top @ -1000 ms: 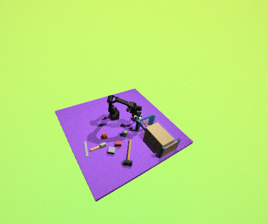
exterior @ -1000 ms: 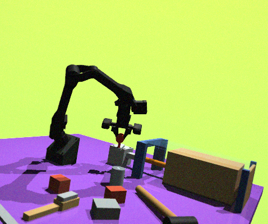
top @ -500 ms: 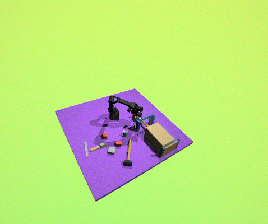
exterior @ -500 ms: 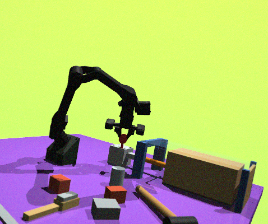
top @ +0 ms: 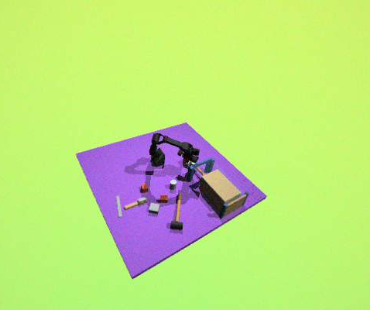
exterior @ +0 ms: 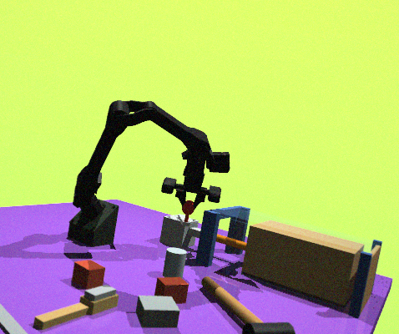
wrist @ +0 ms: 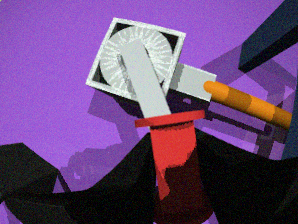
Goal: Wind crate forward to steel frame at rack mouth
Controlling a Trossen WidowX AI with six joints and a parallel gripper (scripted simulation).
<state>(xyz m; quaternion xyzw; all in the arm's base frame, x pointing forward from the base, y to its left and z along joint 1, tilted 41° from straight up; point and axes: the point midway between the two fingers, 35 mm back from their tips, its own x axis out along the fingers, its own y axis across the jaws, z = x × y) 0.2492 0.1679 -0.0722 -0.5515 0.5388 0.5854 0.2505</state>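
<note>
The winch handle lies 30 mm below my gripper tip, 20 mm to the left of it and 20 mm behind it. The rest, counted from my gripper tip: red knob (10 mm to the right, 10 mm ahead); grey winch (100 mm below, 70 mm behind, 50 mm to the left); grey block (480 mm to the right, 240 mm ahead, 120 mm below).
</note>
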